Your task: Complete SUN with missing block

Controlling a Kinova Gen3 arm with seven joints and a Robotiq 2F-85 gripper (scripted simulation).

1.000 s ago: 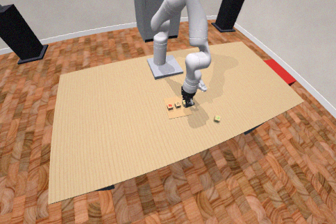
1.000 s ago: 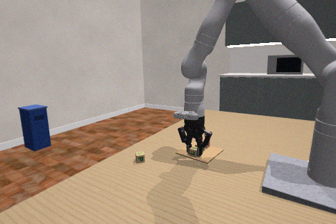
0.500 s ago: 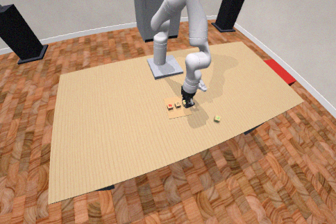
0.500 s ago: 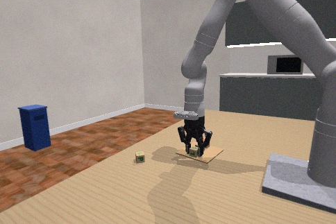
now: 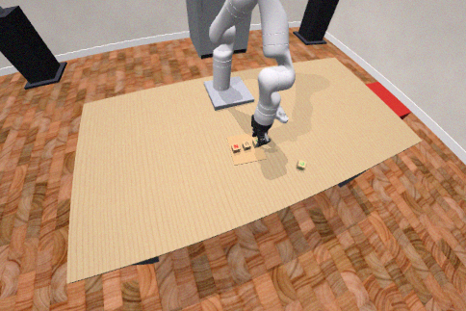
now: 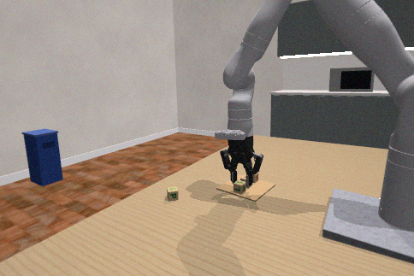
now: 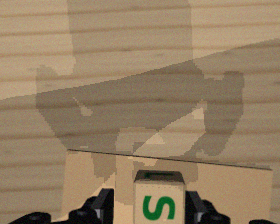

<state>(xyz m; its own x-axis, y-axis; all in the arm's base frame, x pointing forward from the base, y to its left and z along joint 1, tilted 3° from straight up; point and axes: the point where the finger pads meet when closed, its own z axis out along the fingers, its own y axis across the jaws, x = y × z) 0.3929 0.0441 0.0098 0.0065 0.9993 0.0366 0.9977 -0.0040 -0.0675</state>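
The green-lettered block lies 1 cm ahead of my hand and 3 cm below it. From my hand the other things lie so: black U block 1 cm ahead, 5 cm to the right, 3 cm below; tan mat 1 cm ahead, 5 cm to the right, 4 cm below; red N block 1 cm ahead, 9 cm to the right, 3 cm below.
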